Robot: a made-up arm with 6 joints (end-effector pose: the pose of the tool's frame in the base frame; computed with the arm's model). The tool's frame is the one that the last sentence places. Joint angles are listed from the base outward.
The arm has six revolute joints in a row. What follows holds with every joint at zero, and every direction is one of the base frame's.
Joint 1 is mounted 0.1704 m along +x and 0.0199 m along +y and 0.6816 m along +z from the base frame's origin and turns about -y.
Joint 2 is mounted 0.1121 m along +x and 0.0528 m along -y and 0.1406 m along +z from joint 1 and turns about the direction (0.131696, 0.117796, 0.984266).
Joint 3 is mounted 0.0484 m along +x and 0.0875 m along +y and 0.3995 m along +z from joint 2 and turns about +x.
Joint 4 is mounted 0.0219 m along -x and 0.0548 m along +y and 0.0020 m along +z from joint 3 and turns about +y.
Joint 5 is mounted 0.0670 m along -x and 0.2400 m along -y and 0.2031 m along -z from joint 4 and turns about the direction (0.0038, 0.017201, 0.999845).
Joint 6 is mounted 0.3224 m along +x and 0.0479 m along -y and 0.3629 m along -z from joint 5 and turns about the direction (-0.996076, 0.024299, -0.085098).
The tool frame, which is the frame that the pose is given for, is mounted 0.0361 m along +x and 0.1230 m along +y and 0.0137 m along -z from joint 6; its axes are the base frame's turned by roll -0.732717, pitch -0.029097 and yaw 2.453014 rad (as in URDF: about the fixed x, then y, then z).
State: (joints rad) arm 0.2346 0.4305 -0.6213 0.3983 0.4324 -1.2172
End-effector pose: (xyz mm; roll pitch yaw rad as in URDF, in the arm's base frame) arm 408.3 -217.6 866.2 -1.0695 -0.7431 3.1153
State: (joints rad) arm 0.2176 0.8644 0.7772 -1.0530 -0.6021 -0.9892
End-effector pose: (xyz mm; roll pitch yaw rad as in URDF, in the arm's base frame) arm 711.5 273.9 1036.2 -3.0311 -0.2565 -3.0224
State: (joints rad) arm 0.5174 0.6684 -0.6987 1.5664 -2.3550 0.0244
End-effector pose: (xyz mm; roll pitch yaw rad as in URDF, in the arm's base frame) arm -489.5 -522.6 1539.4 -1.8308 0.6780 -0.5197
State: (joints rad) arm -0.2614 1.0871 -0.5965 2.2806 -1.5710 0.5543
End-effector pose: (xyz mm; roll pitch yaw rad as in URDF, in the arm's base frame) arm 670.2 -546.6 1768.1 2.4185 0.2786 -2.8281
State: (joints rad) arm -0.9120 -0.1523 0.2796 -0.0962 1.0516 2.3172
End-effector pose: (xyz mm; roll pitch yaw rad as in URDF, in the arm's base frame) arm 427.0 221.2 279.8 0.8757 0.3915 -2.4007
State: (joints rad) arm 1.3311 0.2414 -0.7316 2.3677 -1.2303 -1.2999
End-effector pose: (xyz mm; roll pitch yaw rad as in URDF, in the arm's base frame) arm -928.8 -239.0 802.8 -1.1041 -0.1903 0.6274
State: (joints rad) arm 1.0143 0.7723 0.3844 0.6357 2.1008 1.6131
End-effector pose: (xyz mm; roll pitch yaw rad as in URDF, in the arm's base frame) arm -343.4 -129.5 362.1 0.7333 0.5059 -0.3933
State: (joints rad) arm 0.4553 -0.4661 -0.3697 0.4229 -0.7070 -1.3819
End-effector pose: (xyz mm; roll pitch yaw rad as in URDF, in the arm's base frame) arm -23.2 -459.5 884.9 -1.9935 -0.4130 1.7369
